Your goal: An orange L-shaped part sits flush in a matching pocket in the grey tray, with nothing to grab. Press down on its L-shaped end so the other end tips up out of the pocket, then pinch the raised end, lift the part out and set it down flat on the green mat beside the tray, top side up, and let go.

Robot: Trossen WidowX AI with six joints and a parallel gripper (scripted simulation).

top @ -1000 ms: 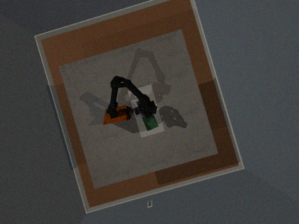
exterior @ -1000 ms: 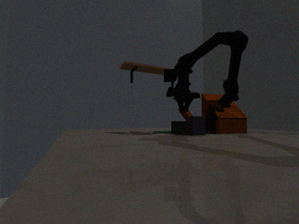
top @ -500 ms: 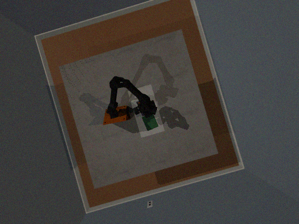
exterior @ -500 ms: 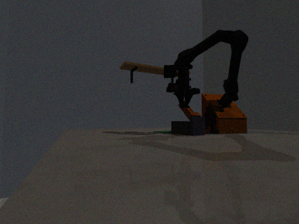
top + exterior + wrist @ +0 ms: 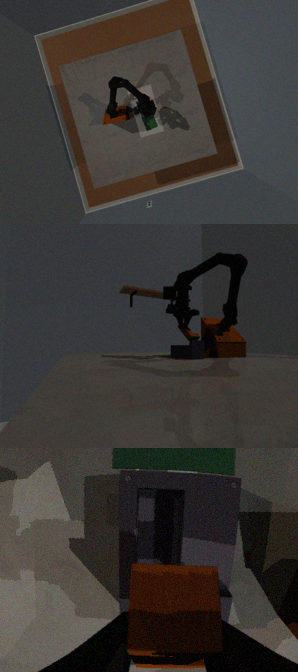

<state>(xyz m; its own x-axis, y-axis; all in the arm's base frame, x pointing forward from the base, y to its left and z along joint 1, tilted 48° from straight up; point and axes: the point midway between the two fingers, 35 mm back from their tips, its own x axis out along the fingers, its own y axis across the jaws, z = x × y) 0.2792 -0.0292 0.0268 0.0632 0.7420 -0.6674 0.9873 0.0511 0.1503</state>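
Right now my gripper tip is 17 cm above the green mat, 14 cm to the left of it and 1 cm short of it. Round my gripper tip: orange L-shaped part 3 cm to the left, 3 cm below, 2 cm behind.
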